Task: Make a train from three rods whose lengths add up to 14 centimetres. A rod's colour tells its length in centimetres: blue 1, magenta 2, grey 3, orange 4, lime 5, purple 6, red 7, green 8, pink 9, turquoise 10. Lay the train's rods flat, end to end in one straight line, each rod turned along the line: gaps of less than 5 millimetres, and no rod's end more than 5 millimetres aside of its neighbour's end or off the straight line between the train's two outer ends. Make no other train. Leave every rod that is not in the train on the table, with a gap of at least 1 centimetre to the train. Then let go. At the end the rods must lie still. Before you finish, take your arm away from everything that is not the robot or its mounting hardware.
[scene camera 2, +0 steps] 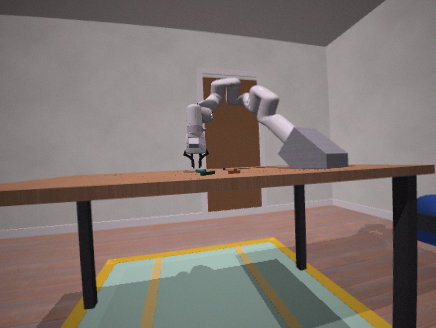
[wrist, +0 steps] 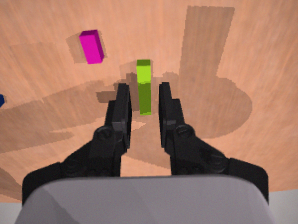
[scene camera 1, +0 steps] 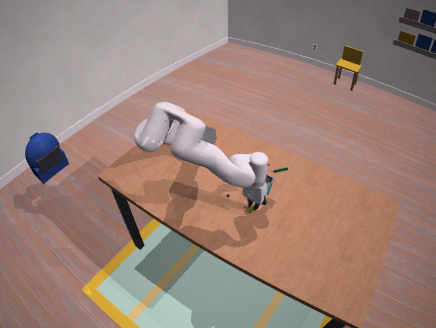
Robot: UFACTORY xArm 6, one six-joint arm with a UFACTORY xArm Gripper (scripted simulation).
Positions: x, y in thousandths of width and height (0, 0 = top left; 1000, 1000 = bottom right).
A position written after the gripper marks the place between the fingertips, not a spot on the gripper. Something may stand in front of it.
In view: the gripper (wrist: 485, 435) and a lime rod (wrist: 482, 292).
